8 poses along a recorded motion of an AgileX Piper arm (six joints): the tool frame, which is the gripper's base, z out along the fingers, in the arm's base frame.
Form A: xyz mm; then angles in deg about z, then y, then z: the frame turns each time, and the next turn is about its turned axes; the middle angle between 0 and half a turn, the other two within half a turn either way.
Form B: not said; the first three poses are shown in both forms.
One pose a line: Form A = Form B
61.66 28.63 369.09 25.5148 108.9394 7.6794 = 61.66 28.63 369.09; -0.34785 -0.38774 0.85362; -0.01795 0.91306 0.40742; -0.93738 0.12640 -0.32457
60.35 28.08 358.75 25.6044 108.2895 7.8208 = 60.35 28.08 358.75; -0.33917 -0.38963 0.85624; -0.01164 0.91187 0.41032; -0.94065 0.12920 -0.31382
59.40 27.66 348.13 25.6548 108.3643 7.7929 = 59.40 27.66 348.13; -0.34008 -0.39044 0.85551; -0.01292 0.91159 0.41090; -0.94031 0.12869 -0.31506
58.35 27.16 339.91 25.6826 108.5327 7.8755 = 58.35 27.16 339.91; -0.34313 -0.39005 0.85447; -0.01297 0.91158 0.41091; -0.93920 0.12992 -0.31785
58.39 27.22 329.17 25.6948 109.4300 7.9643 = 58.39 27.22 329.17; -0.35694 -0.38786 0.84980; -0.01799 0.91241 0.40888; -0.93395 0.13067 -0.33265
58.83 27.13 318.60 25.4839 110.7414 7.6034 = 58.83 27.13 318.60; -0.37381 -0.38417 0.84420; -0.03159 0.91493 0.40237; -0.92697 0.12374 -0.35415
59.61 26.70 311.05 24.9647 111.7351 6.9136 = 59.61 26.70 311.05; -0.38408 -0.37858 0.84212; -0.04603 0.91879 0.39205; -0.92215 0.11181 -0.37032
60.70 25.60 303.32 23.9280 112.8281 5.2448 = 60.70 25.60 303.32; -0.39021 -0.37147 0.84246; -0.07314 0.92461 0.37382; -0.91781 0.08425 -0.38797
